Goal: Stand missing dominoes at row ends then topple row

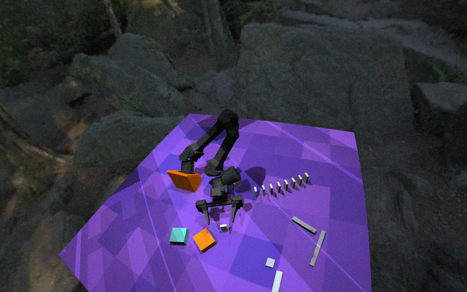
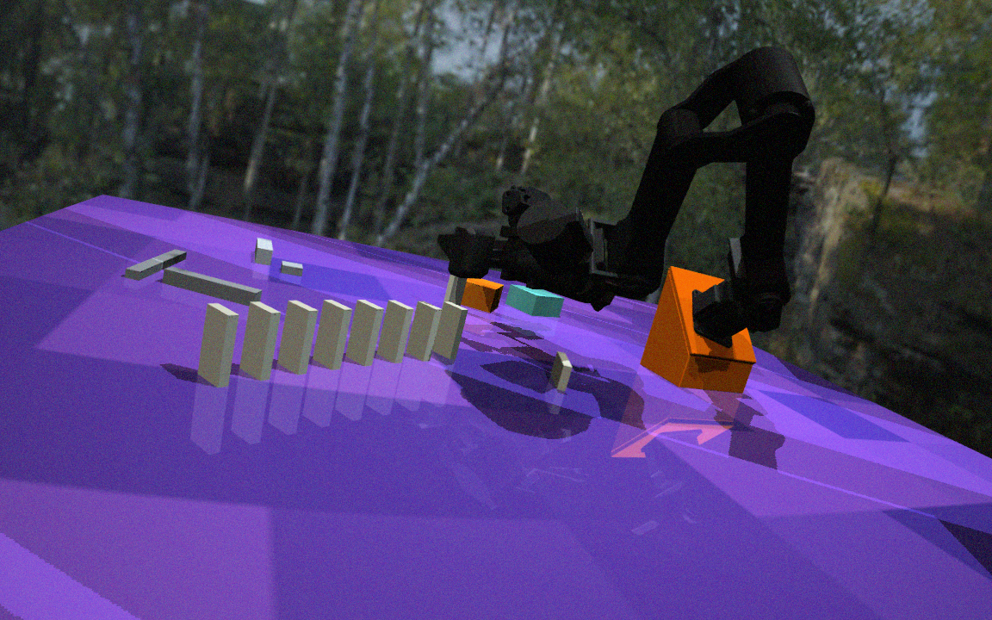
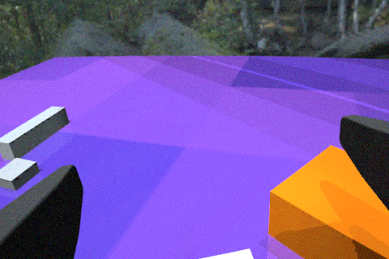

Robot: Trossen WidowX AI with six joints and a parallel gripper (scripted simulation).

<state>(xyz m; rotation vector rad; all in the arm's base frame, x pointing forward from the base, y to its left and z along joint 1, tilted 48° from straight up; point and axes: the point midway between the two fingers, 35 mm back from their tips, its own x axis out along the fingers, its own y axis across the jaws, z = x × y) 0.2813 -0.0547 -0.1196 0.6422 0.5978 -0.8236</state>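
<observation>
Now: the orange cube 8 cm below my gripper tip, 7 cm to the right of it and 5 cm behind it. Round my gripper tip: teal cube (16 cm behind, 11 cm to the right, 8 cm below); grey bar (26 cm ahead, 9 cm to the right, 8 cm below); small grey cube (21 cm ahead, 9 cm below, 3 cm to the right).
</observation>
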